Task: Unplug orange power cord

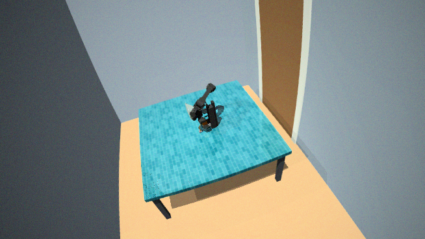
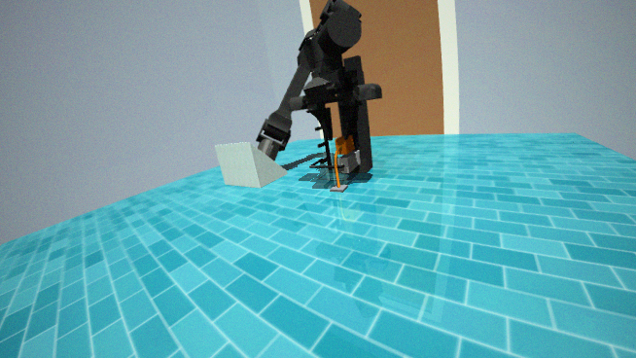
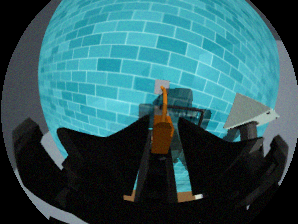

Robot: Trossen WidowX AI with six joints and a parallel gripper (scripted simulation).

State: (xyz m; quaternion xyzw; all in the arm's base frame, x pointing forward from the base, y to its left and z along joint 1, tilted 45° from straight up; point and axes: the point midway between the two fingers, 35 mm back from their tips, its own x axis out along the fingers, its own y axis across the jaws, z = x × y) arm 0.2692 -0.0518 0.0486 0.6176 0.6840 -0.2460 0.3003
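Now: gripper tip 5 cm to the right of the orange plug, 1 cm past it and 1 cm above it.
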